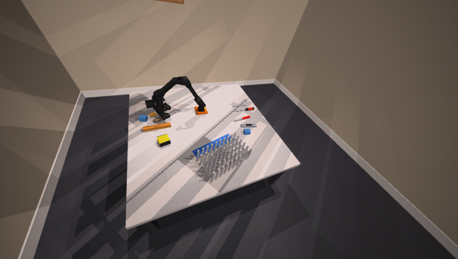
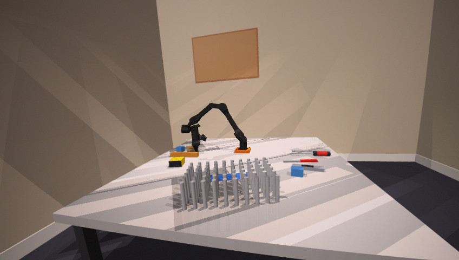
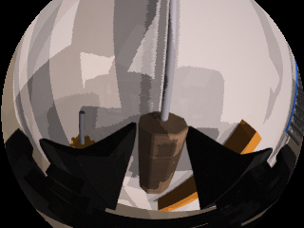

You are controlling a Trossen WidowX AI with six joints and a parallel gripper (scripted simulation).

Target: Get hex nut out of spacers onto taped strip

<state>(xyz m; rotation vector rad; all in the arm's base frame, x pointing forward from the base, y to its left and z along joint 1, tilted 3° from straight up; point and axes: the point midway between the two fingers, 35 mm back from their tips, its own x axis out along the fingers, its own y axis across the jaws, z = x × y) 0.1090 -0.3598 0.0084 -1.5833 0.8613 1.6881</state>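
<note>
My gripper tip is 6 cm to the right of the wooden-handled tool, 4 cm past it and 1 cm below it. From my gripper tip the other things lie so: orange bar (11 cm ahead, 4 cm to the right, 1 cm above); black block (27 cm ahead, 3 cm to the left, 2 cm above); short orange-handled tool (8 cm to the right, 5 cm behind, 1 cm above).
</note>
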